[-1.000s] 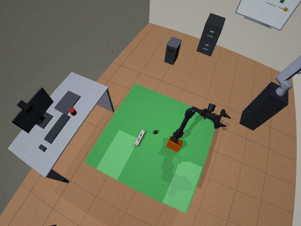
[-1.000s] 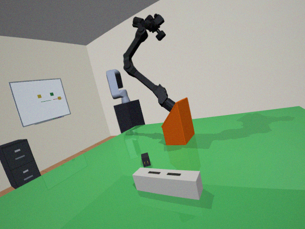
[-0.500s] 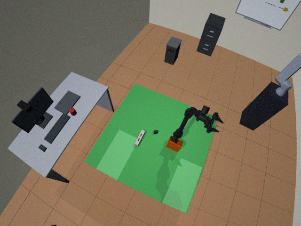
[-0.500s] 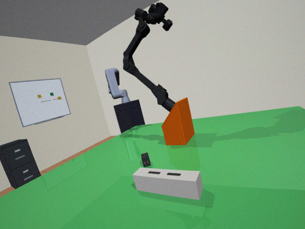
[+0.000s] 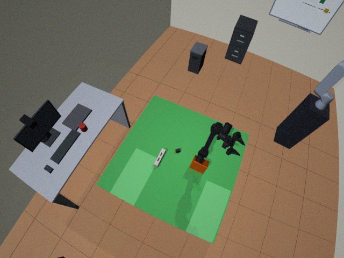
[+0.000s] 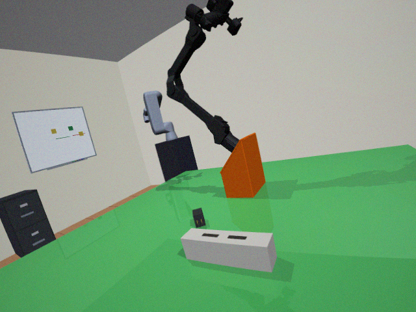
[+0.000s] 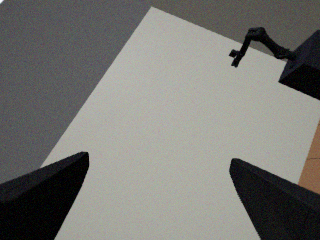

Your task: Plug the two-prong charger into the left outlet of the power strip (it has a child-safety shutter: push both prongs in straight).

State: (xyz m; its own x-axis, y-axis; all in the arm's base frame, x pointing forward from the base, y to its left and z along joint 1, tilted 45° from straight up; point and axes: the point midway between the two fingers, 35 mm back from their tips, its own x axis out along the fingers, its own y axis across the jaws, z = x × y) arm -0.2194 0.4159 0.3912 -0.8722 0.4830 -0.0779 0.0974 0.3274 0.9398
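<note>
Now: the two-prong charger 50 cm ahead of my gripper tip, 7 cm to the right of it and 74 cm below it.
</note>
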